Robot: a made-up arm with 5 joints.
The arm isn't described. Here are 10 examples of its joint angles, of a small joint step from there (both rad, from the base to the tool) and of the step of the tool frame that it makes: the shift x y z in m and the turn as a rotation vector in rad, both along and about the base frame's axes.
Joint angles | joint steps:
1: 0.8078 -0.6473 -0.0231 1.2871 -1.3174 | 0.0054 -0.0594 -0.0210 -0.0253 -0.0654
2: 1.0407 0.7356 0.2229 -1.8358 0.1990 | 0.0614 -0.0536 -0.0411 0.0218 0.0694
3: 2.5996 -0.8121 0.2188 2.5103 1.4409 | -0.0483 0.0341 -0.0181 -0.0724 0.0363
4: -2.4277 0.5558 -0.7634 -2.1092 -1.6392 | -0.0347 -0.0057 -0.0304 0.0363 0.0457
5: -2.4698 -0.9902 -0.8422 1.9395 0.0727 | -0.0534 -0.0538 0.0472 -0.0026 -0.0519
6: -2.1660 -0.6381 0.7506 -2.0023 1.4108 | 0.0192 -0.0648 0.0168 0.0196 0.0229
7: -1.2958 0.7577 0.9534 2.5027 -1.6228 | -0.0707 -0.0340 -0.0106 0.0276 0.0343
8: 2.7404 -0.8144 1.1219 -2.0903 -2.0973 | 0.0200 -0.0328 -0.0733 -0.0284 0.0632
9: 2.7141 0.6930 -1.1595 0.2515 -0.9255 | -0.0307 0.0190 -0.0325 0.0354 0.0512
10: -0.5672 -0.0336 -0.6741 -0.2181 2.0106 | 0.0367 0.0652 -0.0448 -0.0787 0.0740
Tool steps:
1: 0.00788 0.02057 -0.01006 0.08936 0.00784 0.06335
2: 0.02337 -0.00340 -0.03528 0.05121 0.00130 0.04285
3: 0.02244 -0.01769 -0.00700 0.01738 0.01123 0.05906
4: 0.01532 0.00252 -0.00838 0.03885 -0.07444 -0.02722
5: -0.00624 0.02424 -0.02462 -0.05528 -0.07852 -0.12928
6: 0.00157 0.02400 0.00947 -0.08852 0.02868 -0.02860
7: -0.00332 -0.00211 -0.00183 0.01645 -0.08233 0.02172
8: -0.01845 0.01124 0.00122 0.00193 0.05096 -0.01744
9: 0.00776 0.00595 0.01167 -0.02864 0.00455 0.09224
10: -0.00946 -0.00712 -0.00638 0.01254 0.12118 -0.07591
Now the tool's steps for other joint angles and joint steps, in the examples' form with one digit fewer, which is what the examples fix.
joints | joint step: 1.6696 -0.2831 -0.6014 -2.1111 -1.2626 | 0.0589 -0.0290 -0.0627 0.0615 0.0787
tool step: -0.0208 0.0016 -0.0203 0.0030 -0.0483 -0.0134
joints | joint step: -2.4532 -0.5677 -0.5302 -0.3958 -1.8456 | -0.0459 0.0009 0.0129 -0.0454 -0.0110
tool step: -0.0008 -0.0014 -0.0224 -0.0191 -0.0011 -0.0246
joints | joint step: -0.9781 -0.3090 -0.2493 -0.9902 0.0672 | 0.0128 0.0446 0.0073 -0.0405 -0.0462
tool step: -0.0003 -0.0129 -0.0083 0.0534 0.0710 -0.0113
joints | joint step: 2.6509 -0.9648 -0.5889 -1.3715 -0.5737 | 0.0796 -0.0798 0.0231 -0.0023 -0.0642
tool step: -0.0579 0.0407 0.0184 0.0229 0.1222 -0.0475
